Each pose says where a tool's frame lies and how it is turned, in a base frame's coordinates. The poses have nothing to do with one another.
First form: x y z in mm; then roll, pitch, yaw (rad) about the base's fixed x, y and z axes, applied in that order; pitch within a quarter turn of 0, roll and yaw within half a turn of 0.
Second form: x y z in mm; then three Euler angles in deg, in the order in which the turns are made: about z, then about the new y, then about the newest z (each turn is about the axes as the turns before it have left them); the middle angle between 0 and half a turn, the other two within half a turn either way. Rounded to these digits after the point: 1 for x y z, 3 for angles.
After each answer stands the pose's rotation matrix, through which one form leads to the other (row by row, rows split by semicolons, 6 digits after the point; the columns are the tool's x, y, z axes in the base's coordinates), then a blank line. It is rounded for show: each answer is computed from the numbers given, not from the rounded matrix.
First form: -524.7 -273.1 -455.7 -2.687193 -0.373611 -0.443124
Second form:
-524.7 -273.1 -455.7 27.845 146.777 -131.770
0.841095 -0.240529 0.484464; -0.399186 -0.880429 0.255920; 0.364980 -0.408644 -0.836540

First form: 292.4 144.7 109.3 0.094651 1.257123 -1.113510
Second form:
292.4 144.7 109.3 -69.499 72.111 1.756
0.136232 0.932929 0.333293; -0.276852 0.358877 -0.891381; -0.951207 0.029161 0.307174

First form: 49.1 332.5 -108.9 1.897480 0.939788 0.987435
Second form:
49.1 332.5 -108.9 -48.725 100.913 34.684
0.324969 0.689069 0.647749; 0.492389 0.461491 -0.737956; -0.807433 0.558757 -0.189320

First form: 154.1 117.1 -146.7 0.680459 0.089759 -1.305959
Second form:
154.1 117.1 -146.7 -158.507 39.272 81.859
0.260699 0.764946 -0.588977; -0.961250 0.149026 -0.231927; -0.089639 0.626617 0.774155

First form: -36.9 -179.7 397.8 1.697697 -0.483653 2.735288
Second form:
-36.9 -179.7 397.8 70.116 96.433 117.902
-0.813228 0.473742 0.337978; 0.349887 -0.066048 0.934461; 0.465016 0.878183 -0.112044

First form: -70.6 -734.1 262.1 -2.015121 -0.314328 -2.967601
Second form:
-70.6 -734.1 262.1 -88.404 114.129 -109.802
-0.936646 -0.349355 0.025413; -0.164633 0.375032 -0.912276; 0.309177 -0.858663 -0.408788

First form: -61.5 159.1 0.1 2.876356 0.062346 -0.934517
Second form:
-61.5 159.1 0.1 -156.462 164.399 76.605
0.593053 -0.766481 -0.246568; -0.802749 -0.586564 -0.107403; -0.062306 0.261628 -0.963156

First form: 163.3 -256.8 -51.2 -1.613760 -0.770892 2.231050
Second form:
163.3 -256.8 -51.2 -143.886 91.765 -134.195
-0.439926 -0.393026 -0.807462; 0.566541 0.576173 -0.589114; 0.696775 -0.716628 -0.030808

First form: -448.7 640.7 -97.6 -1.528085 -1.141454 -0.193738
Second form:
-448.7 640.7 -97.6 81.125 88.982 -155.420
0.408485 0.899636 0.154256; -0.080144 -0.132995 0.987871; 0.909240 -0.415893 0.017774

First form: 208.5 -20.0 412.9 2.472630 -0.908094 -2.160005
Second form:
208.5 -20.0 412.9 -168.840 118.858 154.173
-0.341896 -0.380505 -0.859257; -0.511506 0.842394 -0.169510; 0.788333 0.381561 -0.482642

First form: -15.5 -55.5 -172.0 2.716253 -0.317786 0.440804
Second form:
-15.5 -55.5 -172.0 -30.147 149.916 128.561
0.859125 0.272043 0.433471; 0.405303 -0.878836 -0.251747; 0.312464 0.391970 -0.865290

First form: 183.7 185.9 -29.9 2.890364 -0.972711 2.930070
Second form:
183.7 185.9 -29.9 150.628 123.051 170.387
-0.550512 0.404221 -0.730439; 0.118214 0.903887 0.411112; 0.826415 0.139974 -0.545385

